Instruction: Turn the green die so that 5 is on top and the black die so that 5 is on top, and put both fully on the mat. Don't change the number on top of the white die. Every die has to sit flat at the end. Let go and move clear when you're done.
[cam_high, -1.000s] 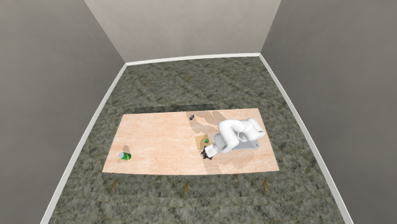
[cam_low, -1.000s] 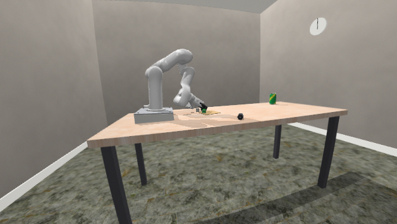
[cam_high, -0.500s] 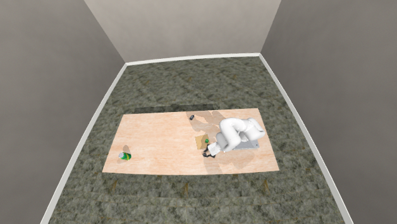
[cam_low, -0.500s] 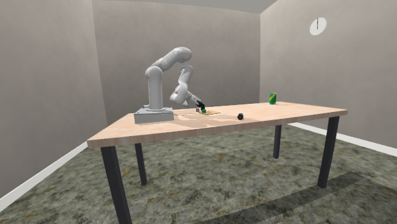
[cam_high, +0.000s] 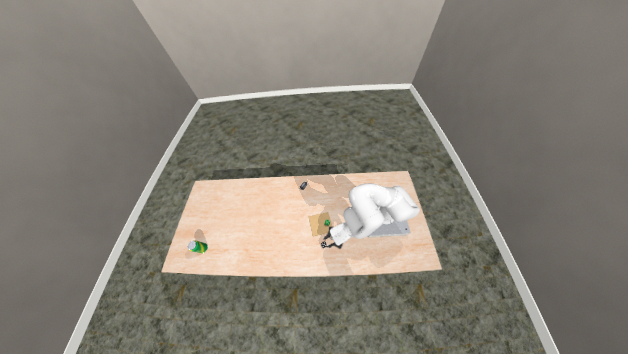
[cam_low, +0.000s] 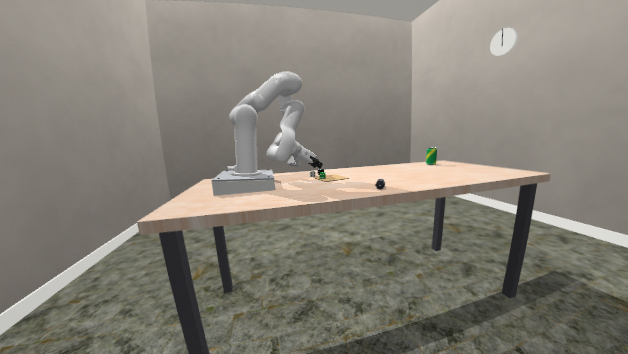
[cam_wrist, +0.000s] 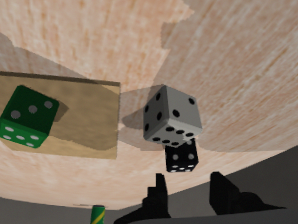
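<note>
The black die is 20 mm ahead of my hand, 10 mm to the left of it and 50 mm below it. The rest, counted from my hand: white die (30 mm behind, 40 mm to the right, 50 mm below); green die (20 mm ahead, 130 mm to the right, 40 mm below); tan mat (60 mm ahead, 120 mm to the right, 60 mm below).
</note>
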